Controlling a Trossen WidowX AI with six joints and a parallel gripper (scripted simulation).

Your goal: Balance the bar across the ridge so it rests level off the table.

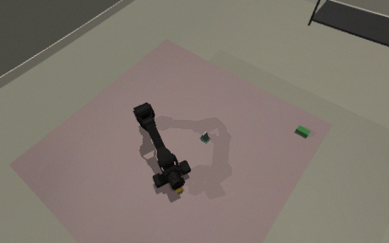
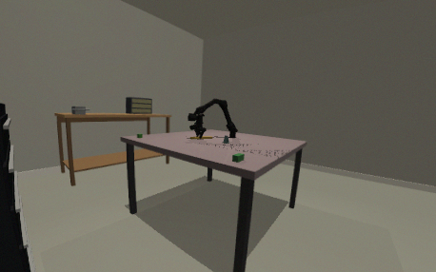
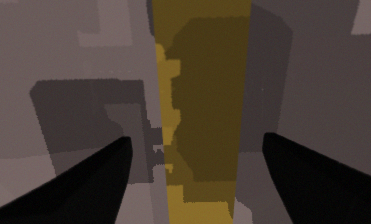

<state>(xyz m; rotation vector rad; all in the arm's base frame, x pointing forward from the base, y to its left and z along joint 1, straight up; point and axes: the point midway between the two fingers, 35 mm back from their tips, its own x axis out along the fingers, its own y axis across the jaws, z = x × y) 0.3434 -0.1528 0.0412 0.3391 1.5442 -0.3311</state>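
My gripper tip is 3 cm past the yellow bar and 1 cm to the right of it. Round my gripper tip: small green block: 40 cm ahead, 35 cm to the right, 1 cm above.
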